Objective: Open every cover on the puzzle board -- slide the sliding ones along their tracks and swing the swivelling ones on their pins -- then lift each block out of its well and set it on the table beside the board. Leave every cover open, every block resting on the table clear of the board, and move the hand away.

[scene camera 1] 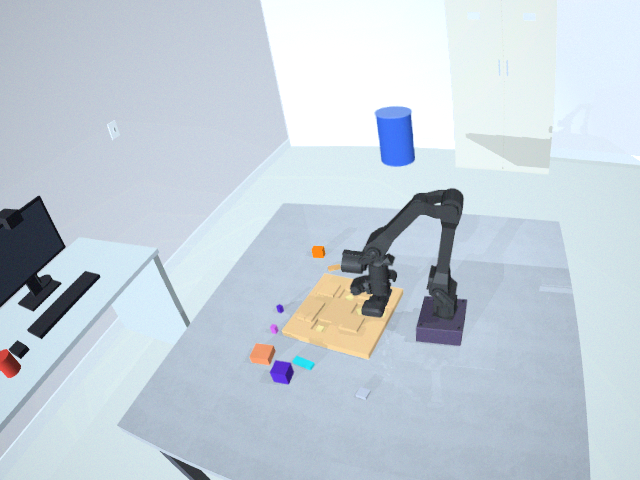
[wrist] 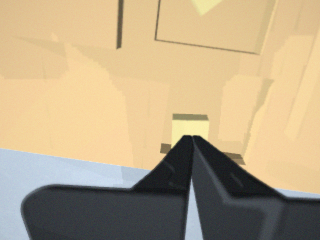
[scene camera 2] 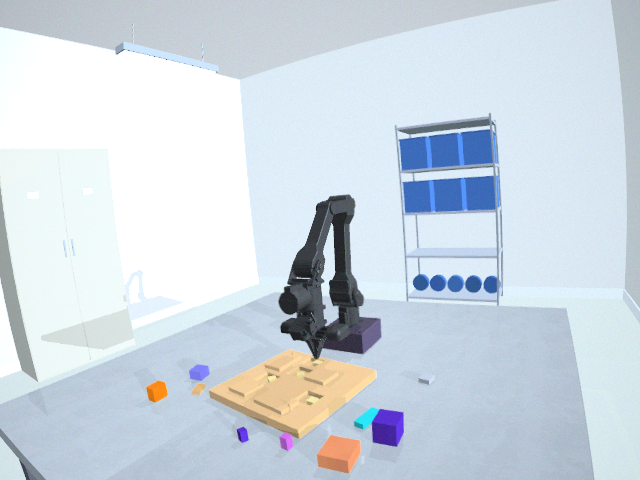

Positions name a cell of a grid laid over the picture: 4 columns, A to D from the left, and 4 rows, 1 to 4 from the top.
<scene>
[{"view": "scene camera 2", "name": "my gripper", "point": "B3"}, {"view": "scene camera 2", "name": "dark purple cube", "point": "C4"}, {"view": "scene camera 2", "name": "tan puzzle board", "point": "C4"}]
</scene>
